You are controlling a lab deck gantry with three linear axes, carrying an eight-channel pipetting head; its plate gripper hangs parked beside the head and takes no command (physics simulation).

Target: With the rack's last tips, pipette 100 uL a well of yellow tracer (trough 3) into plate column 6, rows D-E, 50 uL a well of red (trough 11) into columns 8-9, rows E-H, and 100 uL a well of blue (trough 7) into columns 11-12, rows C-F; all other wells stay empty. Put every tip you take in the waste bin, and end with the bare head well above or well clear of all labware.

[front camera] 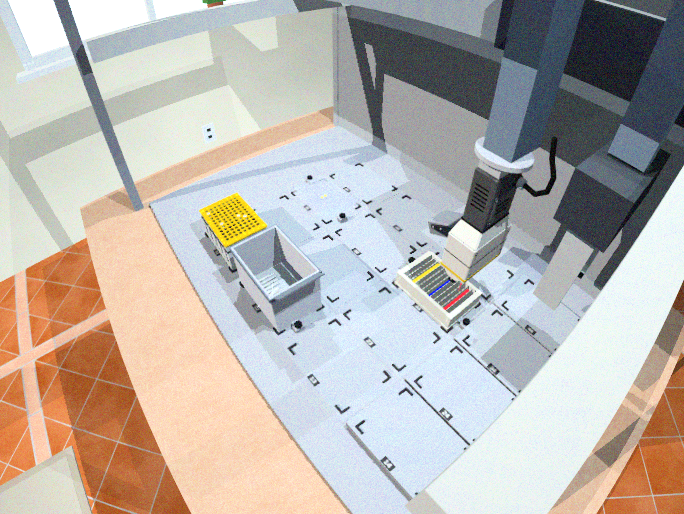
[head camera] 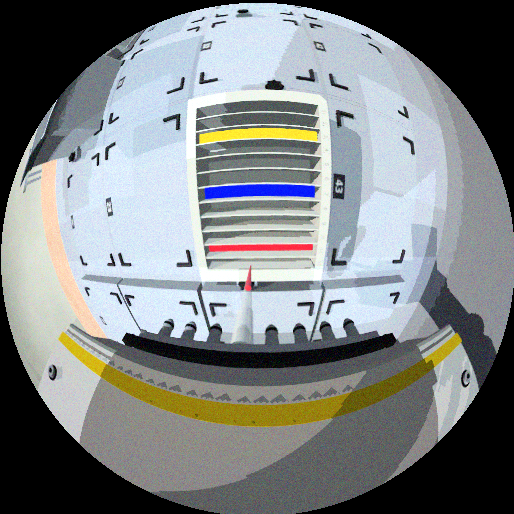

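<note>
The pipetting head (front camera: 474, 248) (head camera: 260, 356) hangs over the red end of the trough reservoir (front camera: 420, 302) (head camera: 290, 274). One tip (front camera: 461, 285) (head camera: 243, 315) is on its fourth nozzle from the left in the head view, with red liquid in its lower end; the other nozzles are bare. Yellow (front camera: 427, 271) (head camera: 258, 135), blue (front camera: 440, 287) (head camera: 260, 192) and red (front camera: 457, 299) (head camera: 260, 247) troughs show. The plate (front camera: 316, 194) is faint and clear, with a small yellow patch. The tip rack (front camera: 231, 241) holds several pale tips. The parked gripper (front camera: 567, 288) hangs beside the head, open and empty.
The grey waste bin (front camera: 301, 303) stands beside the tip rack at the left, with pale streaks inside. Black knobs (front camera: 297, 324) (head camera: 274, 85) stick up from the deck. A grey post (front camera: 105, 118) rises at the deck's back left corner.
</note>
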